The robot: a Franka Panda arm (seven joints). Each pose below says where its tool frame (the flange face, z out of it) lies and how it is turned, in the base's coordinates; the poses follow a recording.
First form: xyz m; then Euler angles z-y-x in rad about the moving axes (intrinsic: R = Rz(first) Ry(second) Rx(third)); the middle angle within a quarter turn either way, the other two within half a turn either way.
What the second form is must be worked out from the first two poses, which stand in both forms.
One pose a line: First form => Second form
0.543 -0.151 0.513 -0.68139 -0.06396 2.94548 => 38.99 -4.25 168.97 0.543 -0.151 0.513
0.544 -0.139 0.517 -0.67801 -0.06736 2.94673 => 38.83 -4.02 168.89 0.544 -0.139 0.517
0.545 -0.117 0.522 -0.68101 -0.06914 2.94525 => 39.01 -4.02 168.77 0.545 -0.117 0.522
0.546 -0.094 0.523 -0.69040 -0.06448 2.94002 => 39.49 -4.52 168.75 0.546 -0.094 0.523
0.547 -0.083 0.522 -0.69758 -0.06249 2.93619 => 39.86 -4.83 168.68 0.547 -0.083 0.522
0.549 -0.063 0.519 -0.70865 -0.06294 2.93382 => 40.48 -5.02 168.61 0.549 -0.063 0.519
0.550 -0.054 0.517 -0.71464 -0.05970 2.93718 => 40.80 -5.10 168.91 0.550 -0.054 0.517
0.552 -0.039 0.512 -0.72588 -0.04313 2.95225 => 41.37 -5.35 170.23 0.552 -0.039 0.512
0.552 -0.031 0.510 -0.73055 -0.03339 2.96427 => 41.61 -5.35 171.14 0.552 -0.031 0.510
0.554 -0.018 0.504 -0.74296 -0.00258 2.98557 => 42.23 -5.93 173.29 0.554 -0.018 0.504
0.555 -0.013 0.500 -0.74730 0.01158 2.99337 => 42.45 -6.24 174.19 0.555 -0.013 0.500
